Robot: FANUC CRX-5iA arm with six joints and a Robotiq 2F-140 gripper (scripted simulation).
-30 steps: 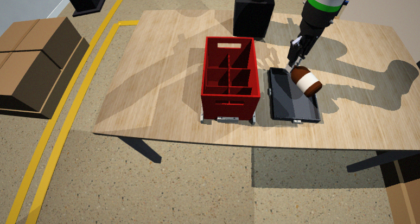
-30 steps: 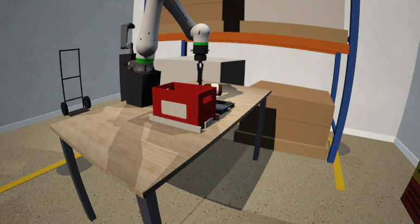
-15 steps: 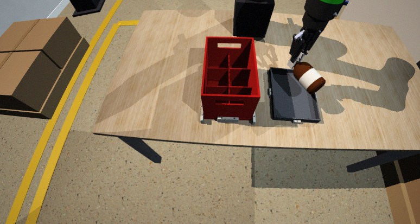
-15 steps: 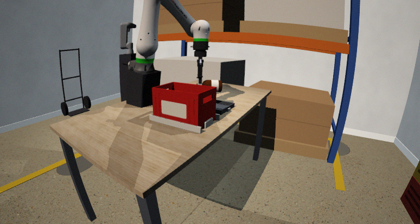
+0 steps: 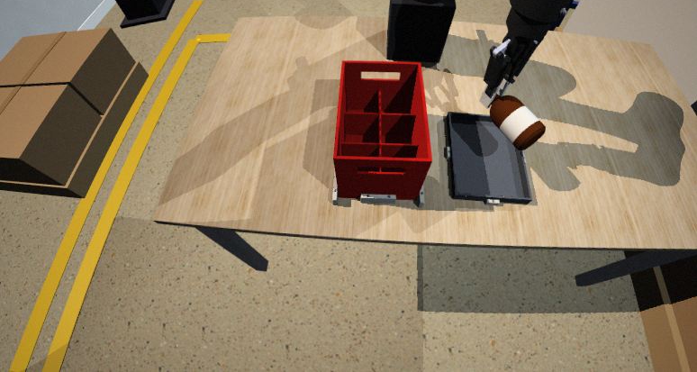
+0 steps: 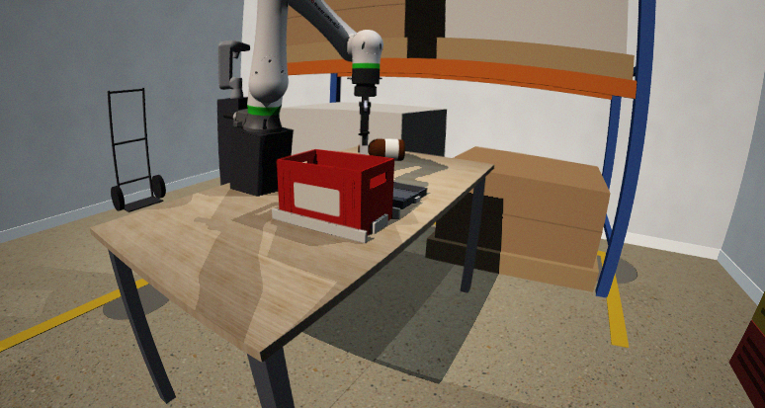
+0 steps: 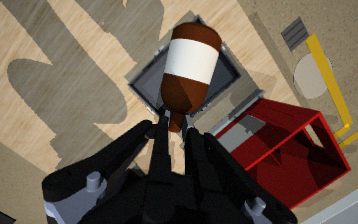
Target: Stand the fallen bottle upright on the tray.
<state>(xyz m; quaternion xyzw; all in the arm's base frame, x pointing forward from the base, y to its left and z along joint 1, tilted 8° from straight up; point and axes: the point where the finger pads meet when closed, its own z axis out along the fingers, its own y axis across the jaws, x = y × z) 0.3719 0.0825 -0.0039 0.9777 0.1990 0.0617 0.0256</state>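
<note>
The brown bottle is 50 mm ahead of my hand, 20 mm to the left of it and 20 mm below it. From my hand the other things lie so: dark grey tray 70 mm ahead, 20 mm to the left, 160 mm below; red crate 10 mm ahead, 260 mm to the right, 90 mm below.
</note>
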